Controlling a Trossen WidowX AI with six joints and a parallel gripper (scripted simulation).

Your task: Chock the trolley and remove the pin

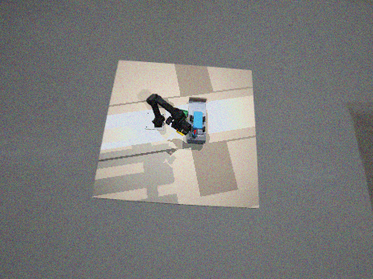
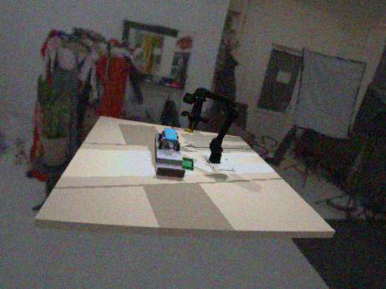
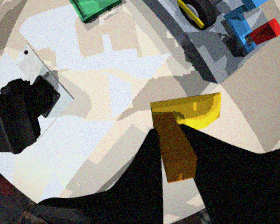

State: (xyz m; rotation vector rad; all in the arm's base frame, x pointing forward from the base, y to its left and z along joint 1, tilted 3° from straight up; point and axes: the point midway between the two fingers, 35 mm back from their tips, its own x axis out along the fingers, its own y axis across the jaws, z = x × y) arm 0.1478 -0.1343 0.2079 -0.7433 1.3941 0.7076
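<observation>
The yellow chock is 20 mm ahead of my gripper tip, 10 mm to the right of it and 10 mm below it. Round my gripper tip: blue trolley (170 mm ahead, 80 mm to the left, 60 mm below); red-headed stop pin (130 mm ahead, 40 mm below, 20 mm to the right); grey ramp (170 mm ahead, 130 mm below, 90 mm to the left).
</observation>
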